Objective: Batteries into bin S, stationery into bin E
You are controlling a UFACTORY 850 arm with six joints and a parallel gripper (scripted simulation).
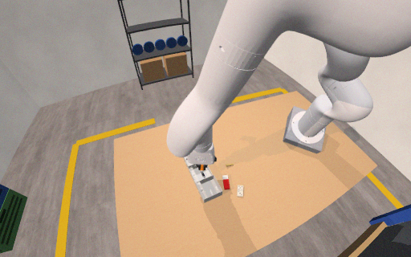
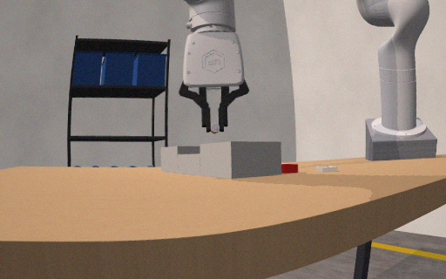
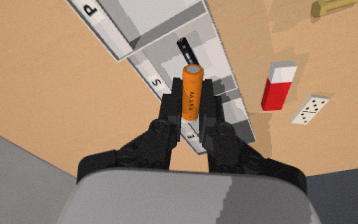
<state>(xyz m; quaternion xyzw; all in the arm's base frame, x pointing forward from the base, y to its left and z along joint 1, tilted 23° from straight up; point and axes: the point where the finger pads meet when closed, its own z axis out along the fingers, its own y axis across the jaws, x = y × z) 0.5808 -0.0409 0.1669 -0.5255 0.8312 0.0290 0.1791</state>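
The orange battery lies 20 mm below my hand. The rest, counted from my hand: bin: 10 mm ahead, 70 mm below; black battery: 80 mm below; eraser: 90 mm behind, 70 mm to the left, 80 mm below.
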